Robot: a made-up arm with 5 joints.
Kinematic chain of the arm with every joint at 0, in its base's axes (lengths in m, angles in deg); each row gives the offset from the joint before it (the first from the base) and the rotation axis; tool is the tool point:
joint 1: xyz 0 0 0.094 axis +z
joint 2: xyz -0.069 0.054 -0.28 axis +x
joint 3: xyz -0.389 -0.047 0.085 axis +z
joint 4: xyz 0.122 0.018 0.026 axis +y
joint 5: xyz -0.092 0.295 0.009 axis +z
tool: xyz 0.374 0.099 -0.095
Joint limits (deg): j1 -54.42..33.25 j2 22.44..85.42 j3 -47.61..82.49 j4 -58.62..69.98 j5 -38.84..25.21
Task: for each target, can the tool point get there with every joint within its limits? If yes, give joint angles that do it. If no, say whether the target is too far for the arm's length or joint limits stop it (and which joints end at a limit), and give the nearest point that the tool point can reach.
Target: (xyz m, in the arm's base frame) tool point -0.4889 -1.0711 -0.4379
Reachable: no: joint limits stop it (at a limit: joint 1, joint 2, joint 3, joint 4) | nearest point -0.6610 -0.6635 0.1735 | short by 0.755 m
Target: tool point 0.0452 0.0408 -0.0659
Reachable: yes | joints 20.84 49.44 -22.80 -14.65 -15.61
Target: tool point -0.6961 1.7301 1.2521
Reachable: no: too far | nearest point -0.3898 0.8454 0.2635 | short by 1.362 m
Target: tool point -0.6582 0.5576 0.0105
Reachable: yes | joints -12.07 44.33 70.85 31.34 2.62
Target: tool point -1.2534 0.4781 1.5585
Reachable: no: too far | nearest point -0.7143 0.2724 0.3815 | short by 1.311 m
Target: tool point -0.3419 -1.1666 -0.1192
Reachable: no: joint limits stop it (at a limit: joint 1, joint 2, joint 3, joint 4) | nearest point -0.5565 -0.6352 0.1837 | short by 0.648 m
